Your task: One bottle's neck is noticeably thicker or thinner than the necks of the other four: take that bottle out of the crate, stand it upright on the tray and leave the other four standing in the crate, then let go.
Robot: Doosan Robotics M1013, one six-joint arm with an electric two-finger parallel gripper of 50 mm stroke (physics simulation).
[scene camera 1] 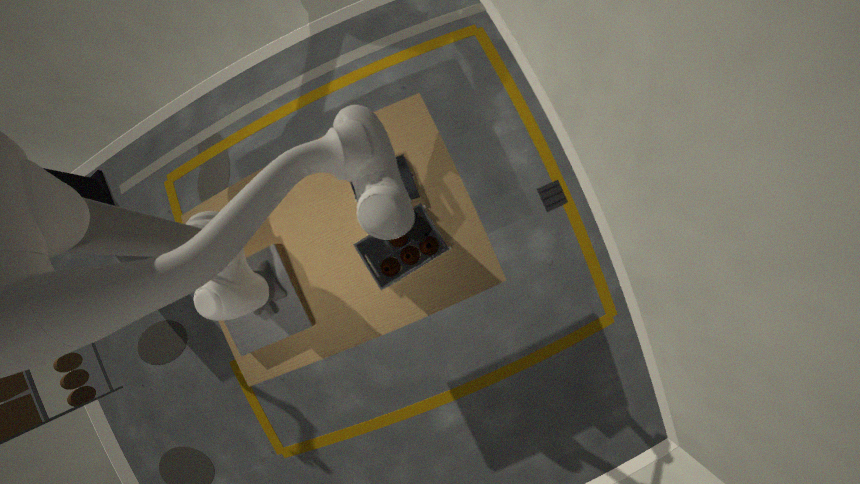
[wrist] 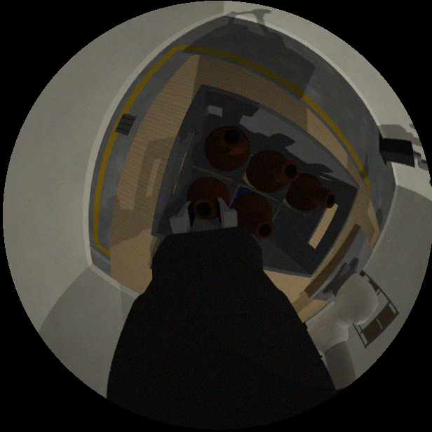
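Pixels of known places: arm's base at its link origin: (scene camera 1: 261, 287).
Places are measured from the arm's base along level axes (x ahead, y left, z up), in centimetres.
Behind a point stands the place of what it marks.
Observation:
The dark crate (scene camera 1: 374, 246) {y -11.5, x 51.5, z -4.4 cm} (wrist: 295, 245) holds brown bottles standing in its compartments. Three form the far row in the wrist view: one bottle (scene camera 1: 429, 245) {y -23.6, x 71.3, z 11.1 cm} (wrist: 226, 152), a middle bottle (scene camera 1: 410, 255) {y -23.0, x 63.9, z 11.1 cm} (wrist: 266, 171) and an end bottle (scene camera 1: 390, 266) {y -22.4, x 55.7, z 9.7 cm} (wrist: 302, 192). A fourth bottle (scene camera 1: 399, 240) {y -16.2, x 63.1, z 7.5 cm} (wrist: 254, 210) stands beside the gripped one. My gripper (wrist: 204, 207) is shut on the neck of the fifth bottle (wrist: 207, 189), which is upright in its crate compartment. The arm hides it in the scene view. The dark tray (scene camera 1: 410, 179) {y 4.3, x 79.4, z -4.6 cm} is partly hidden behind the arm. Neck differences are hard to judge.
The crate and tray are close together on the wooden table (scene camera 1: 324, 240) {y 2.7, x 33.8, z -5.2 cm} (wrist: 135, 200). A grey plate (scene camera 1: 282, 334) {y -22.0, x -3.9, z -1.0 cm} carries the arm's white base at the table's other end. The neighbouring bottle and the crate walls are close to my fingers. One compartment beside the bottles holds no bottle.

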